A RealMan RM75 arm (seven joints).
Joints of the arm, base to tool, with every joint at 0 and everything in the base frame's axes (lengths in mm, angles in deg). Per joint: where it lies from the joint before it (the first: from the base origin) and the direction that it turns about. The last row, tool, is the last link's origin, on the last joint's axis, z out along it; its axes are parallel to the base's.
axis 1: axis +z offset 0 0 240.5
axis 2: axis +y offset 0 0 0
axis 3: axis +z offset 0 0 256
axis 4: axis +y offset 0 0 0
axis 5: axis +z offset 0 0 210
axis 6: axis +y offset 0 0 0
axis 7: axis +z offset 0 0 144
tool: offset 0 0 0
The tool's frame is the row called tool.
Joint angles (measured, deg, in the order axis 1, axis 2, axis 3, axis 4, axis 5, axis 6, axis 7), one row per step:
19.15 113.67 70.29 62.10 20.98 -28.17 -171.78
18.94 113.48 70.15 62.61 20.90 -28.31 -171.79
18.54 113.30 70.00 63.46 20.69 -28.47 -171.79
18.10 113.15 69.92 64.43 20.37 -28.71 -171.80
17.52 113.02 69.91 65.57 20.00 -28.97 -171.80
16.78 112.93 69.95 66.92 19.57 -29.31 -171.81
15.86 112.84 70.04 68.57 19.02 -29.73 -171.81
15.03 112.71 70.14 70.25 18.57 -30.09 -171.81
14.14 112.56 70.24 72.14 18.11 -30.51 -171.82
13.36 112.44 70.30 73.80 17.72 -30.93 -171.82
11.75 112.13 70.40 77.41 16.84 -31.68 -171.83
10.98 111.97 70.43 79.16 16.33 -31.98 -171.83
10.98 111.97 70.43 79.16 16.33 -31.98 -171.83
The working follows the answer.
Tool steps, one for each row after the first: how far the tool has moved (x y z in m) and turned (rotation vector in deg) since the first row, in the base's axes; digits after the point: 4 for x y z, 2 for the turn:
-0.0005 -0.0004 0.0011 -0.02 -0.12 0.23
-0.0017 -0.0011 0.0024 0.02 -0.21 0.60
-0.0032 -0.0019 0.0040 0.09 -0.33 1.00
-0.0048 -0.0029 0.0058 0.26 -0.38 1.39
-0.0065 -0.0045 0.0079 0.47 -0.39 1.75
-0.0086 -0.0064 0.0106 0.78 -0.40 2.15
-0.0113 -0.0078 0.0136 1.16 -0.33 2.67
-0.0147 -0.0092 0.0171 1.58 -0.25 3.26
-0.0177 -0.0107 0.0200 1.91 -0.18 3.75
-0.0249 -0.0135 0.0270 2.74 -0.10 5.04
-0.0285 -0.0148 0.0306 3.18 -0.14 5.76
-0.0285 -0.0148 0.0306 3.18 -0.14 5.76

Tool pose at each row, in the base's axes (x y z in m, rotation vector in deg; rounded; the steps above come from the unrounded poses):
0.2834 0.3569 -0.0519 -114.25 62.40 -3.27
0.2829 0.3565 -0.0508 -114.36 62.09 -3.28
0.2817 0.3557 -0.0495 -114.50 61.66 -3.15
0.2802 0.3550 -0.0479 -114.62 61.17 -3.01
0.2786 0.3539 -0.0460 -114.66 60.72 -2.77
0.2769 0.3524 -0.0440 -114.66 60.31 -2.47
0.2748 0.3505 -0.0413 -114.60 59.85 -2.10
0.2720 0.3491 -0.0382 -114.53 59.32 -1.55
0.2686 0.3477 -0.0348 -114.48 58.70 -0.92
0.2656 0.3462 -0.0318 -114.45 58.19 -0.42
0.2584 0.3434 -0.0249 -114.37 56.81 0.78
0.2548 0.3420 -0.0213 -114.31 55.99 1.35
0.2548 0.3420 -0.0213 -114.31 55.99 1.35

